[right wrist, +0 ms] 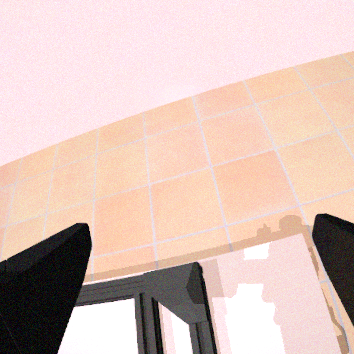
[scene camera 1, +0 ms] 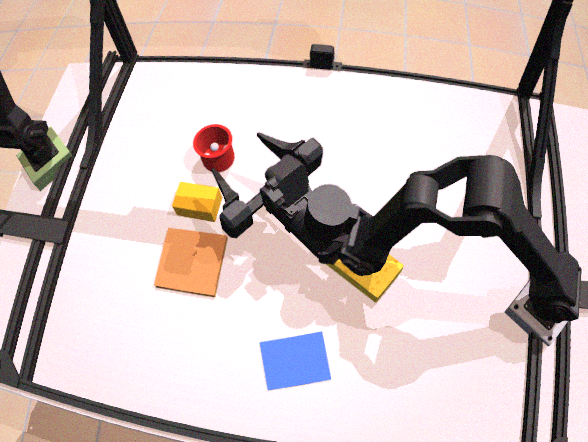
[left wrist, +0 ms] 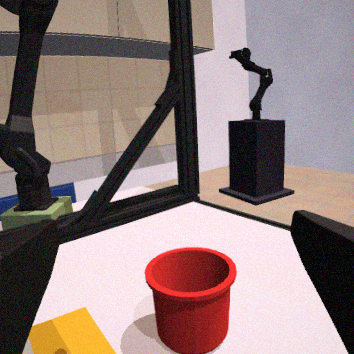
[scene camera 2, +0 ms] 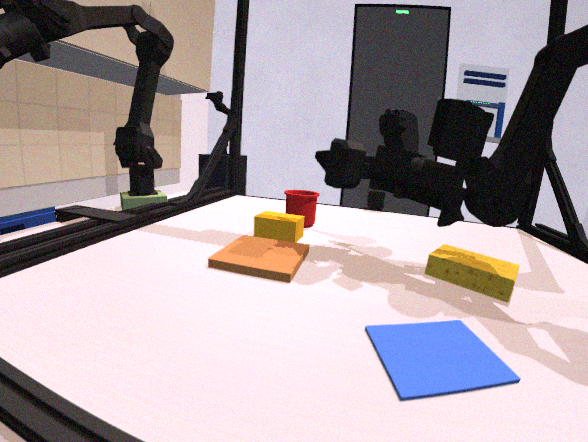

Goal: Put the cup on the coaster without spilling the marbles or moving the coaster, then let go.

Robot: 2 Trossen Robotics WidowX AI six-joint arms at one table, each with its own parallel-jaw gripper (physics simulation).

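Frame: origin at the left arm's base, x ahead, y left, z up, level; centimetres.
Seen in the pictures: left gripper, between the fingertips: (scene camera 1: 235,151) (left wrist: 176,227); right gripper, between the fingertips: (right wrist: 202,230); left arm's base, origin of its link: (scene camera 1: 546,304); right arm's base, origin of its link: (scene camera 1: 41,153) (left wrist: 36,204) (scene camera 2: 142,193).
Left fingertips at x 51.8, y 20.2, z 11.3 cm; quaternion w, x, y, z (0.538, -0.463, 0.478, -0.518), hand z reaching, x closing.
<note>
Pixels of each thing's top centre, then the offset from my left fingertips to it. "pt": a spot on its surface instead.
- red cup, centre of its top: (left wrist: 189,268) (scene camera 1: 212,140) (scene camera 2: 301,192) dz -7.6, dx +9.3, dy -1.1 cm
- white marble, centre of its top: (scene camera 1: 213,144) dz -11.9, dx +11.3, dy -1.9 cm
- thin blue square, a spot on its surface: (scene camera 2: 440,357) (scene camera 1: 294,365) pt dz -13.8, dx -27.6, dy +15.1 cm
- yellow block, centre of its top: (left wrist: 69,346) (scene camera 2: 279,216) (scene camera 1: 194,196) dz -10.5, dx +4.5, dy +7.6 cm
- thicker orange slab, centre of its top: (scene camera 2: 262,251) (scene camera 1: 189,260) dz -13.0, dx -2.8, dy +15.5 cm
- yellow sponge-like block, centre of its top: (scene camera 2: 475,259) (scene camera 1: 364,261) dz -11.2, dx -23.6, dy -4.3 cm
The red cup (scene camera 1: 219,161) (scene camera 2: 301,210) (left wrist: 192,320) stands upright on the table, with a white marble (scene camera 1: 214,146) visible inside. The thin blue square (scene camera 1: 295,361) (scene camera 2: 440,357), which looks like the coaster, lies flat near the front; the cup is well away from it. My left gripper (scene camera 1: 236,152) (left wrist: 176,227) is open and empty, higher than the cup and just to its right in scene camera 1. In the left wrist view the cup shows low between the fingers. My right gripper (right wrist: 202,230) is open and empty, away from the cup.
A yellow block (scene camera 1: 196,200) (scene camera 2: 278,227) stands beside the cup, and a thicker orange slab (scene camera 1: 191,262) (scene camera 2: 257,257) lies in front of that block. A yellow sponge-like block (scene camera 1: 377,287) (scene camera 2: 470,272) lies partly under the left arm in scene camera 1. Dark rails edge the table.
</note>
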